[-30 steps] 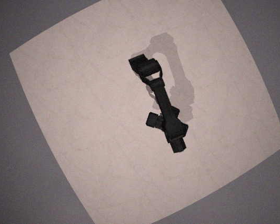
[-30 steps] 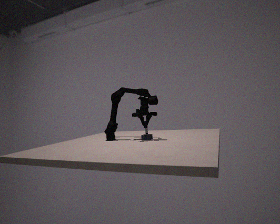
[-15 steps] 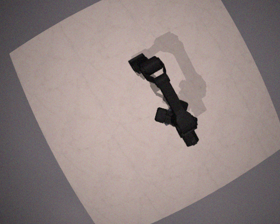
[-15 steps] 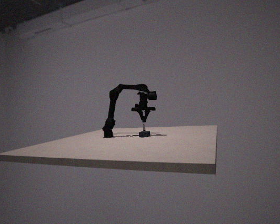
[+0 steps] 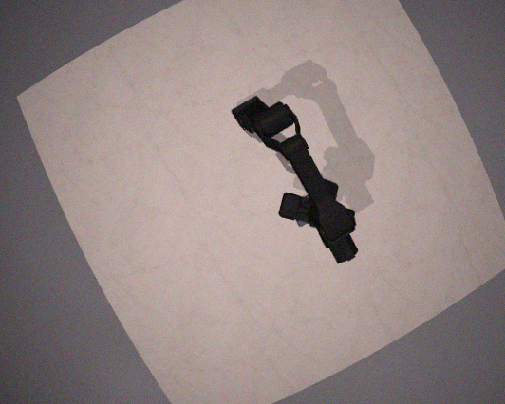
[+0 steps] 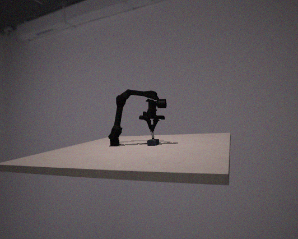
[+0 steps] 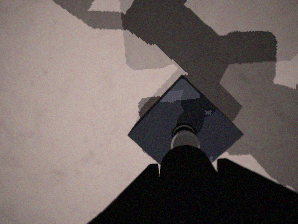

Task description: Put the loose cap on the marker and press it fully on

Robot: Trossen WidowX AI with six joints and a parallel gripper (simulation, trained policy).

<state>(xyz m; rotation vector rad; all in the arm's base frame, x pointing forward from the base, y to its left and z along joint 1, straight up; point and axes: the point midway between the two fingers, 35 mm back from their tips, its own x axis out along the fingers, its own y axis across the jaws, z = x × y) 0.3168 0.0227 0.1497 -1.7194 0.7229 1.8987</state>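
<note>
Right now the holder block is 100 mm below my gripper tip, 10 mm to the right of it and 10 mm ahead of it. The rest, counted from my gripper tip: black cap 10 mm above.
</note>
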